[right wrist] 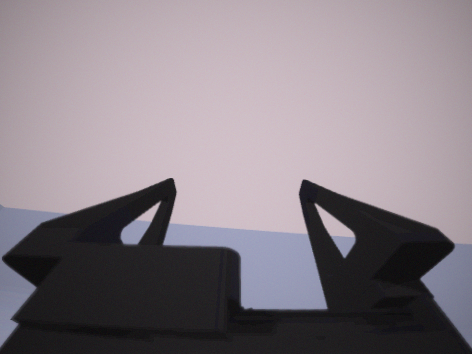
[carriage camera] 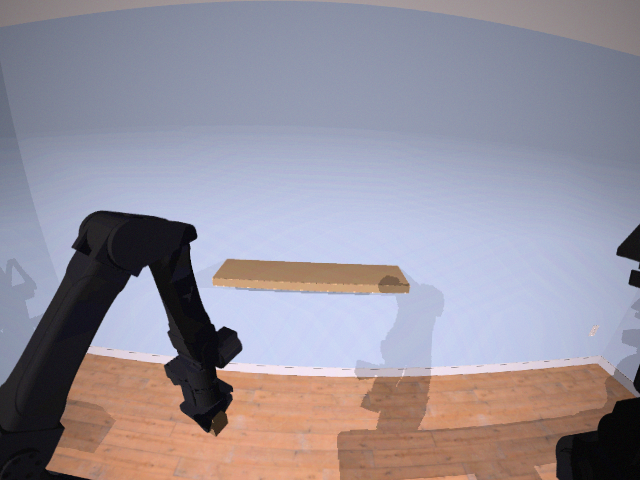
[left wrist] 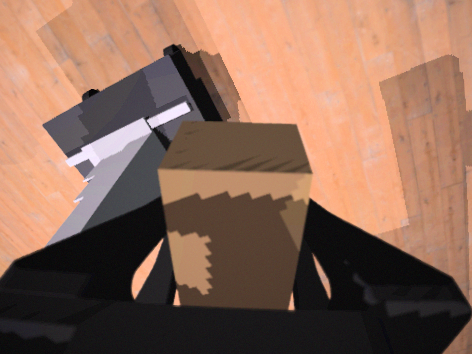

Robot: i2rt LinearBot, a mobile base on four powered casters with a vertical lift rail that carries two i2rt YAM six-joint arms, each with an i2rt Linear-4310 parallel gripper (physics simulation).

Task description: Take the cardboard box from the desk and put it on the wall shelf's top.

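Places are measured from the left arm's base along level axes (x ahead, y left, z up), in metres.
Pixels of known places: left gripper, fingertip midpoint: (carriage camera: pixel 213 423) (left wrist: pixel 238 197); right gripper, fingertip midpoint: (right wrist: pixel 237 185).
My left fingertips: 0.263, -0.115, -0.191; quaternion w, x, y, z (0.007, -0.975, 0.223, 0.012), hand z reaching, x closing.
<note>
Behind a point stands the place of what it marks, as x, y, z.
The cardboard box (carriage camera: pixel 219 423) @[0.248, -0.139, -0.161] (left wrist: pixel 235 225) @[0.271, -0.102, -0.156] is a small brown block between the fingers of my left gripper (carriage camera: pixel 210 421) @[0.263, -0.115, -0.191] (left wrist: pixel 238 197) @[0.263, -0.115, -0.191], which is shut on it. In the carriage camera the gripper's fingers hide most of the box, and it is pictured over the floor, below and to the left of the shelf. The wall shelf (carriage camera: pixel 310 274) @[1.230, -0.317, -0.291] is a light brown board on the blue wall at the middle of the carriage camera. My right gripper (right wrist: pixel 237 185) @[0.049, -0.668, 0.431] is open and empty, pointing up toward the ceiling. The desk does not show in these views.
The blue wall (carriage camera: pixel 320 196) @[1.392, -0.358, 0.128] meets the wooden floor (carriage camera: pixel 491 408) @[1.035, -1.692, -1.292] at a white skirting board (carriage camera: pixel 454 370) @[1.375, -1.529, -1.241]. An arm shadow crosses the shelf's right end. The robot's grey base (left wrist: pixel 120 100) @[-0.220, -0.138, -0.993] lies below the left gripper. The right arm (carriage camera: pixel 604 444) @[0.011, -0.630, 0.173] shows at the carriage camera's right edge.
</note>
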